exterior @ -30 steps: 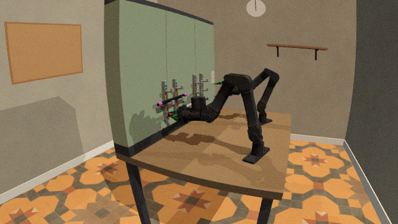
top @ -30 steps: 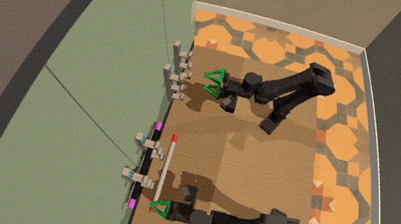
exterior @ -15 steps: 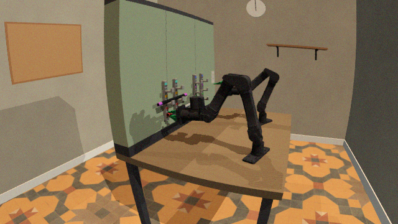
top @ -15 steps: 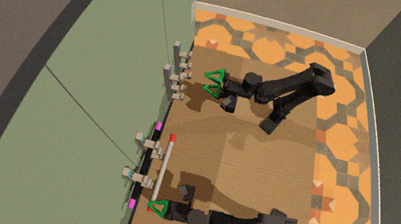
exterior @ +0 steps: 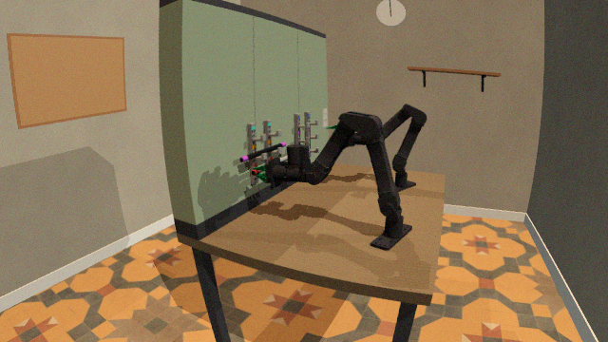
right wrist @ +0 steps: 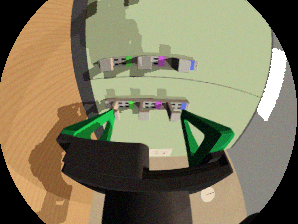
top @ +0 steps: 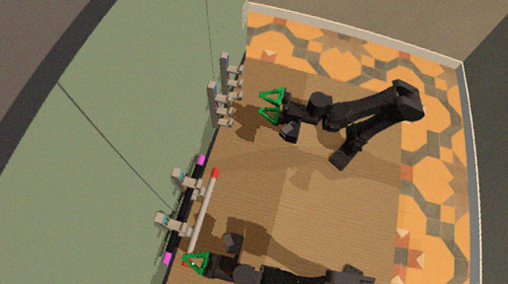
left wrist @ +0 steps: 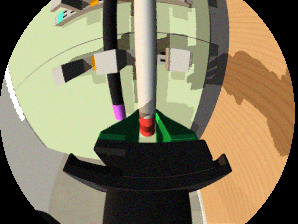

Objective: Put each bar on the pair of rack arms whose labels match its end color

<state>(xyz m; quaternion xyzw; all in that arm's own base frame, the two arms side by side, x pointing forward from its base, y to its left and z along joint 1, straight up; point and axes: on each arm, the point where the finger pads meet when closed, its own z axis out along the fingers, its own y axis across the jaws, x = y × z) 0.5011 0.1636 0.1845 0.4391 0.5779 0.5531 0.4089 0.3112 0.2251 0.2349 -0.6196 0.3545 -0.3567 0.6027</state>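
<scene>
Right now the bar is 30 mm ahead of my left hand, 140 mm to the right of it and 50 mm above it. Round my left hand: green wall panel: 100 mm ahead, 330 mm to the right, 240 mm above.
</scene>
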